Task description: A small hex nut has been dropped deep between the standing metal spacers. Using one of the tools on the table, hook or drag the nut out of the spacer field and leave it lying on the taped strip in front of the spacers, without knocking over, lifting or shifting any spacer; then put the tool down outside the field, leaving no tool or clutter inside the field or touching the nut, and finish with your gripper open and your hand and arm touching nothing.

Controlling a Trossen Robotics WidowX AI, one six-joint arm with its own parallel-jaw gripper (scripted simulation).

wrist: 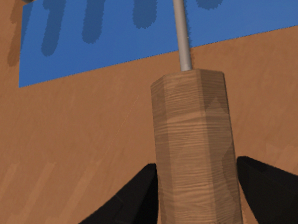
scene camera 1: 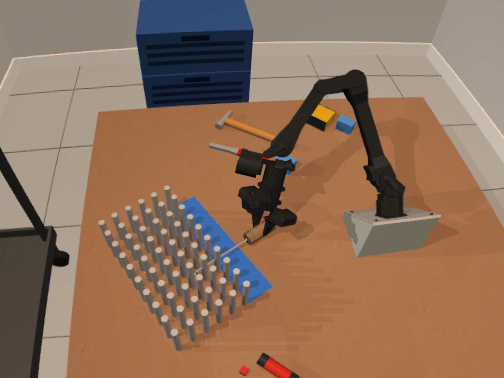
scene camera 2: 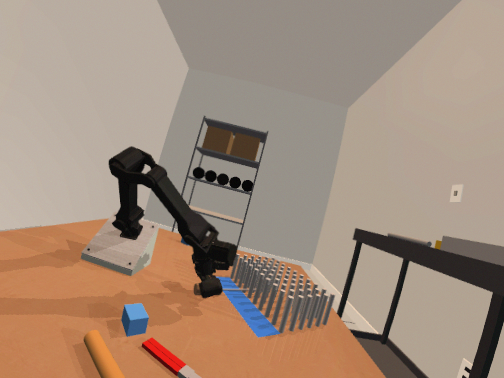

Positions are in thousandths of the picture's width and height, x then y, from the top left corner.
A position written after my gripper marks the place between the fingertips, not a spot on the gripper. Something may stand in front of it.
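Observation:
My gripper (scene camera 1: 515, 615), again as gripper (scene camera 2: 414, 766). Wrist camera too: my gripper (wrist: 659, 752). Rod (wrist: 659, 721). Blue cube (scene camera 2: 267, 845). Blue taped strip (wrist: 176, 208).

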